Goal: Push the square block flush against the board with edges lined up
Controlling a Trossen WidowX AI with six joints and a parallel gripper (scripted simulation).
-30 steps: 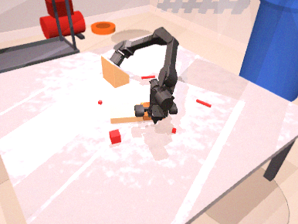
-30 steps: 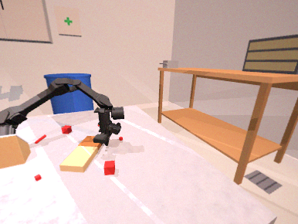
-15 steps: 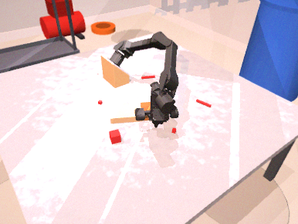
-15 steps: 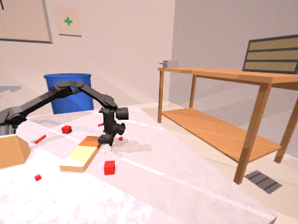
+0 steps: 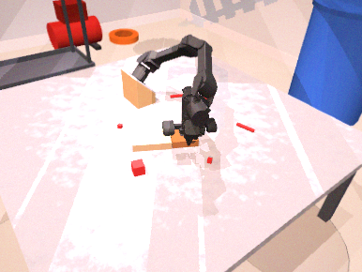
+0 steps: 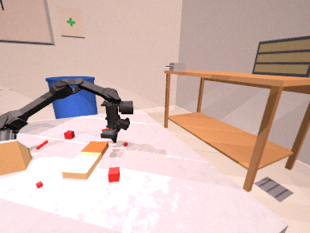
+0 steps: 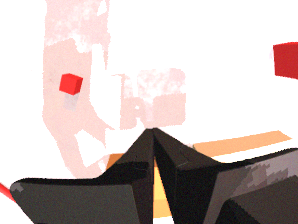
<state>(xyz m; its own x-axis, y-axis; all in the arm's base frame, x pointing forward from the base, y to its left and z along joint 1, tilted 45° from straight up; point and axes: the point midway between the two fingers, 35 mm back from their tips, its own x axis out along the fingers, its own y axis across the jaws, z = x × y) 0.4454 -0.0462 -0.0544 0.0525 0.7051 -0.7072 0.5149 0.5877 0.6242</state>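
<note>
Now: the orange square block 9 cm behind my gripper tip, 6 cm to the left of it and 4 cm below it. From my gripper tip the other things lie so: pale tan board (16 cm behind, 6 cm to the right, 4 cm below).
</note>
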